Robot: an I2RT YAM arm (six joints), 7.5 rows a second.
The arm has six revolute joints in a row. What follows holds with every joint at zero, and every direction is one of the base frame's. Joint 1 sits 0.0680 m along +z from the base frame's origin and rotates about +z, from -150.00 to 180.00 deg. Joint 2 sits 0.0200 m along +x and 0.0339 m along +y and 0.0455 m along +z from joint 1 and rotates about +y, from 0.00 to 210.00 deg. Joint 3 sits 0.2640 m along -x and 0.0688 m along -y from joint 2 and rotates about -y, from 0.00 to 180.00 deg. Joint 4 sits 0.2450 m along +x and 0.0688 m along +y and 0.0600 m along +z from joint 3 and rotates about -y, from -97.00 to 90.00 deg. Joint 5 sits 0.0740 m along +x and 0.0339 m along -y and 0.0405 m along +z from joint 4 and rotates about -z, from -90.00 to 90.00 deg. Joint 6 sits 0.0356 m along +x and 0.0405 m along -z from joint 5 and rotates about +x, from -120.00 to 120.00 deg. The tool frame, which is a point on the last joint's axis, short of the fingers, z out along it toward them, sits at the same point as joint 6; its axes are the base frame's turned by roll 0.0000, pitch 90.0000 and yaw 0.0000 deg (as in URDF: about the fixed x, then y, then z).
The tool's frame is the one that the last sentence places.
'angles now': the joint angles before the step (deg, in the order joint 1, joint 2, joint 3, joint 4, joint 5, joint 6). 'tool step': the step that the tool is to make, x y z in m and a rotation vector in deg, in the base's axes. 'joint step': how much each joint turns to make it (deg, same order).
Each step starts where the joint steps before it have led.
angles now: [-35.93 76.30 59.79 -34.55 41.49 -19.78]
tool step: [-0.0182 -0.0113 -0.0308 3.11 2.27 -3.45]
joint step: [-4.41 0.42 -5.74 2.58 -1.41 -0.18]
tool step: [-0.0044 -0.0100 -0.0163 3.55 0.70 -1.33]
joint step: [-2.47 2.47 -0.95 0.32 -2.45 0.36]
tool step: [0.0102 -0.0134 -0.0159 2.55 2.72 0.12]
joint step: [-0.61 5.68 1.83 0.61 -0.38 -0.79]
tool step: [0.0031 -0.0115 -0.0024 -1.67 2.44 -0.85]
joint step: [-0.96 2.50 1.42 1.68 2.47 -1.94]
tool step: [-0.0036 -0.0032 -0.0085 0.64 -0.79 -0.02]
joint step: [-1.05 0.43 -1.60 2.45 -1.39 -0.50]
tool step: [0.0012 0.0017 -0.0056 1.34 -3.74 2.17]
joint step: [-0.01 -0.36 -1.75 3.08 -4.21 -0.03]
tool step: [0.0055 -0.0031 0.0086 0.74 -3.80 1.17]
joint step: [0.00 0.02 1.93 -0.25 -3.35 0.89]
